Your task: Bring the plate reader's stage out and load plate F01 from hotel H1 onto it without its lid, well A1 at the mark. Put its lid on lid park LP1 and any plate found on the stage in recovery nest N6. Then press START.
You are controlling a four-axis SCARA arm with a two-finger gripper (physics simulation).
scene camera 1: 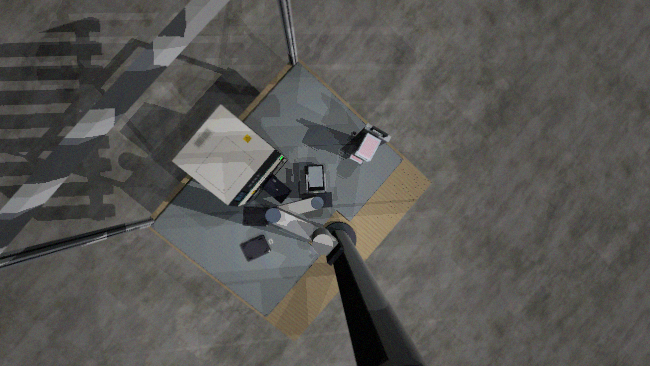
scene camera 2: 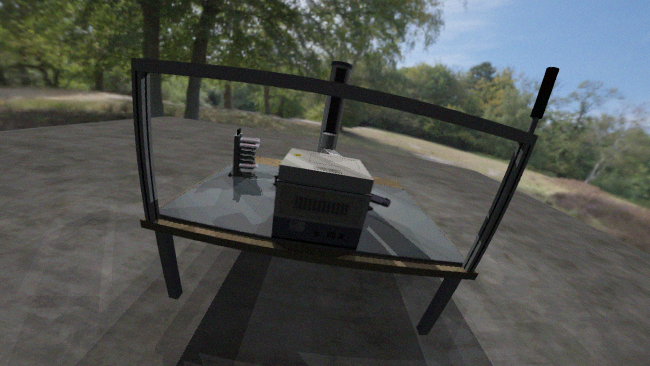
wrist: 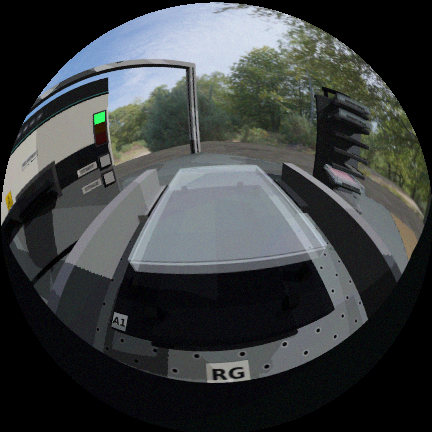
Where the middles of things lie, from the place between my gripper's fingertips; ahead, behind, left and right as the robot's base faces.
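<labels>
Positions relative to my hand: RG label [wrist: 236, 370], 9 cm behind, 10 cm to the left, 9 cm below; reader stage [wrist: 23, 205], 12 cm ahead, 22 cm to the left, 4 cm above; frame post [scene camera 2: 140, 74], 47 cm to the right, 60 cm ahead, 18 cm above.
</labels>
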